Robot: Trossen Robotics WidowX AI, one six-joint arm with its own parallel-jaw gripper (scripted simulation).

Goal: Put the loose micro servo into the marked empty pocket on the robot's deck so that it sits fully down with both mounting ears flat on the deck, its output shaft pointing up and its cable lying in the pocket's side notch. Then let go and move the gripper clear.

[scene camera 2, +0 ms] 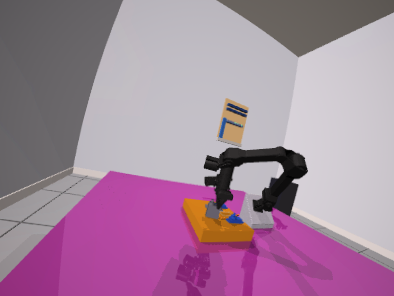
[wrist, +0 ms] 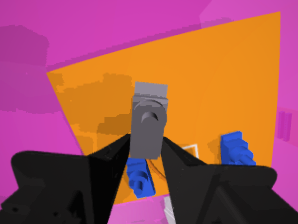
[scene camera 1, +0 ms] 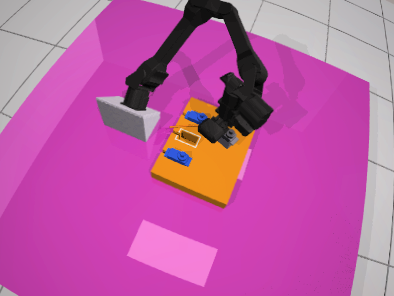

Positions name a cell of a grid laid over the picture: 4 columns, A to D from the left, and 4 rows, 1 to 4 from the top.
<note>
In view: my gripper (scene camera 1: C2), a grey micro servo (wrist: C2) and an orange deck (wrist: C2).
My gripper shows as well in the wrist view (wrist: B3).
</note>
